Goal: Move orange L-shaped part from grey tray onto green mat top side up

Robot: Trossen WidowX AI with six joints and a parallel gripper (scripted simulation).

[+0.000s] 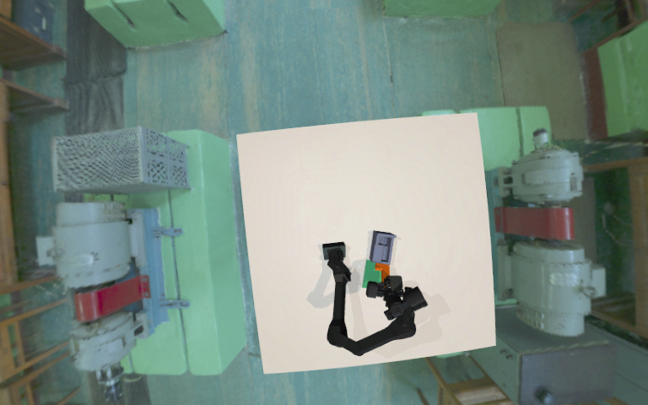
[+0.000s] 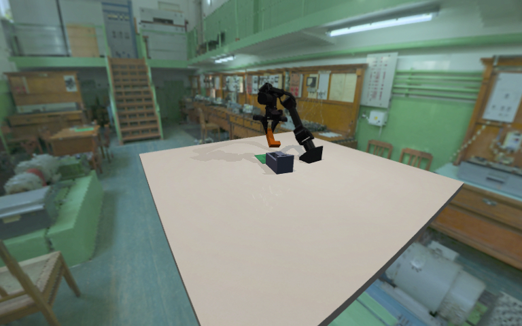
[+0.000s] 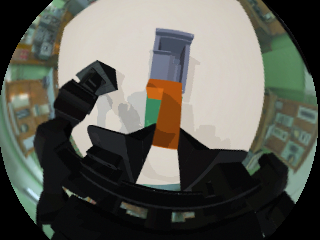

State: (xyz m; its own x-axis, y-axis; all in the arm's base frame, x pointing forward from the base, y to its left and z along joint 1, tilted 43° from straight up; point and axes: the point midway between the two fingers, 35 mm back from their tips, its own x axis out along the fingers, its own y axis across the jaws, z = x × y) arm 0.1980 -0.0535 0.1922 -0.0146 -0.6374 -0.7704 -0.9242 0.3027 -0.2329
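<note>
The orange L-shaped part lies 4 cm to the left of my gripper tip and 3 cm below it. From my gripper tip the other things lie so: green mat (17 cm below, 2 cm to the right, 1 cm behind).
</note>
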